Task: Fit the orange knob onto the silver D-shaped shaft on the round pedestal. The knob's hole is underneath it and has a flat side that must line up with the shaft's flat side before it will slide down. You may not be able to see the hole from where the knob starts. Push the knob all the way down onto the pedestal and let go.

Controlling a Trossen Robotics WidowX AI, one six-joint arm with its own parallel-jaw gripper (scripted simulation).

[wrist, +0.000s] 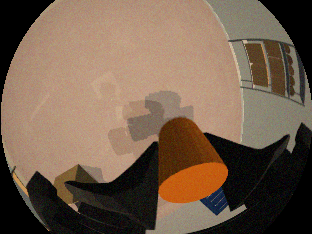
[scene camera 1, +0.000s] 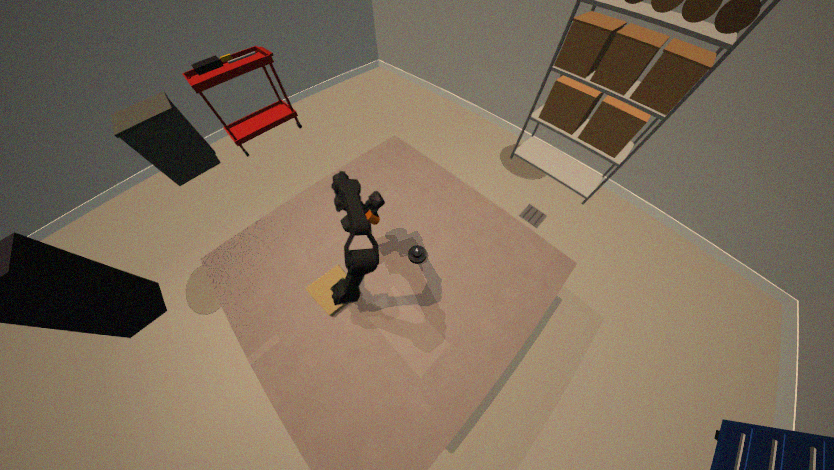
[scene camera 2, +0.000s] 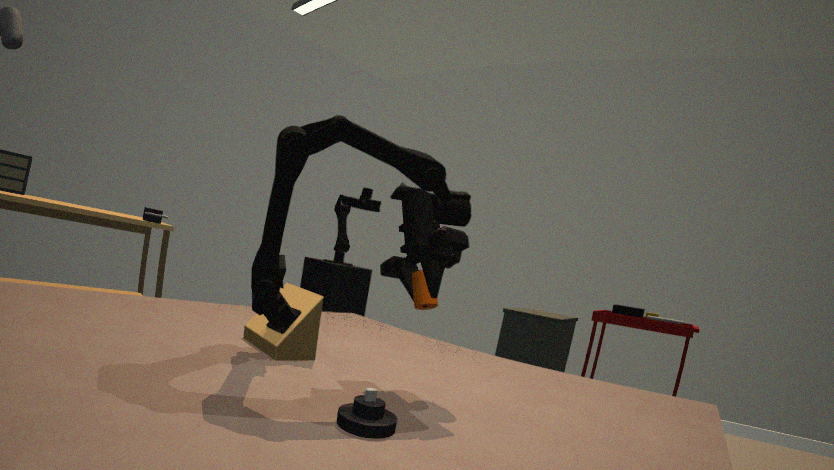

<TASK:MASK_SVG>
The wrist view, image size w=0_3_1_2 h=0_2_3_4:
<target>my gripper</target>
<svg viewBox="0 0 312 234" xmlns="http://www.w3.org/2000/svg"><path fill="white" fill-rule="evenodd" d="M157 141L148 146L147 150L137 157L137 161L111 182L81 184L77 181L65 181L65 188L81 202L77 212L57 196L57 189L43 174L35 172L28 185L25 185L33 209L52 234L145 234L145 230L155 230L159 198ZM308 126L301 122L296 132L295 148L292 153L287 149L289 134L285 134L279 141L265 146L264 149L255 149L225 140L216 134L203 133L228 168L227 180L221 188L231 209L229 212L240 208L241 205L245 205L247 209L211 228L185 234L261 234L283 212L303 176L311 148L312 132Z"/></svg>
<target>orange knob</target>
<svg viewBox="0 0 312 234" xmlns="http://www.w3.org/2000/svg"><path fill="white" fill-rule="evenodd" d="M176 117L168 120L161 126L159 138L157 138L157 192L165 201L175 202L175 204L176 202L177 204L181 204L181 202L187 204L187 202L201 200L201 198L216 192L224 184L224 181L227 180L228 168L223 160L221 160L219 154L217 154L216 149L213 148L212 144L209 144L209 140L204 136L203 130L197 128L195 122L187 117Z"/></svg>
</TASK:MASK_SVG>
